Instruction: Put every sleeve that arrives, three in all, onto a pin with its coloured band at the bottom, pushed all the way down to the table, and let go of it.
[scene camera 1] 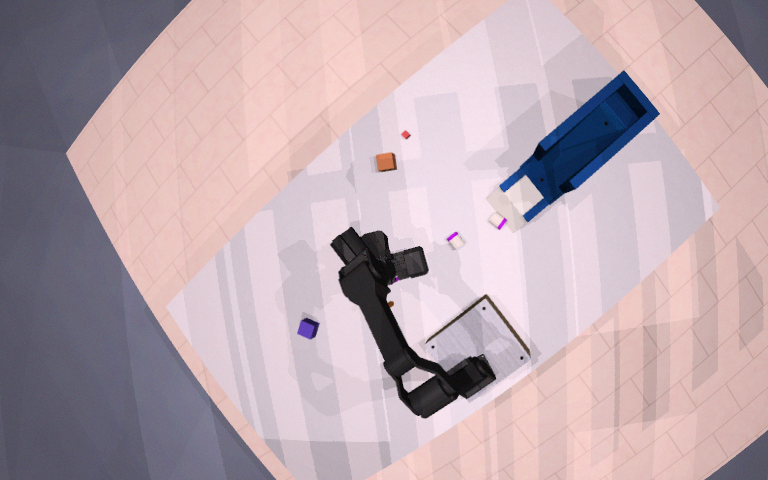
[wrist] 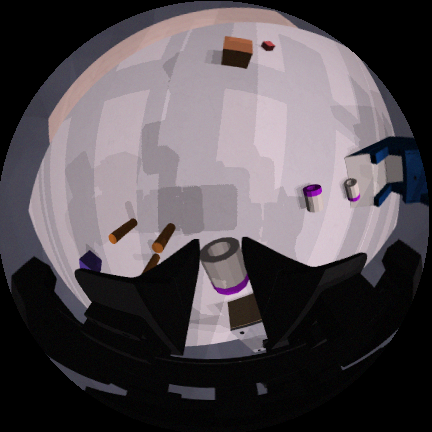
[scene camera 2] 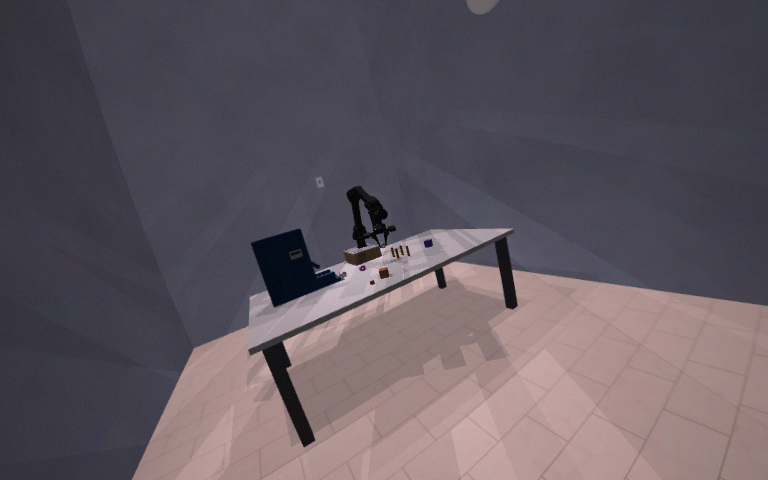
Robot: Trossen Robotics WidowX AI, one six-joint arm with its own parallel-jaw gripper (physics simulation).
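My gripper (wrist: 220,243) (scene camera 2: 383,243) is shut on a pale sleeve (wrist: 225,269) (scene camera 1: 396,279). The sleeve's open grey end faces up and its purple band is at the bottom; it appears raised above the table. A second sleeve (scene camera 1: 455,241) (wrist: 313,199) (scene camera 2: 362,268) stands with its purple band at the top. A third sleeve (scene camera 1: 496,219) (wrist: 352,189) (scene camera 2: 342,274) stands by the chute's mouth, band at the bottom. Brown pins (scene camera 2: 401,250) with orange tops stand upright; one pin (wrist: 164,238) is left of the gripper in the wrist view. The arm hides most pins in scene camera 1.
A blue chute (scene camera 1: 614,148) (scene camera 2: 283,268) has a pale plate (scene camera 1: 499,202) at its mouth. A low box (scene camera 1: 485,333) (scene camera 2: 362,256) (wrist: 243,312) stands beside the arm's base. An orange cube (scene camera 1: 385,161) (wrist: 237,51), a small red cube (scene camera 1: 405,134) and a purple cube (scene camera 1: 307,328) (scene camera 2: 428,242) lie on the table.
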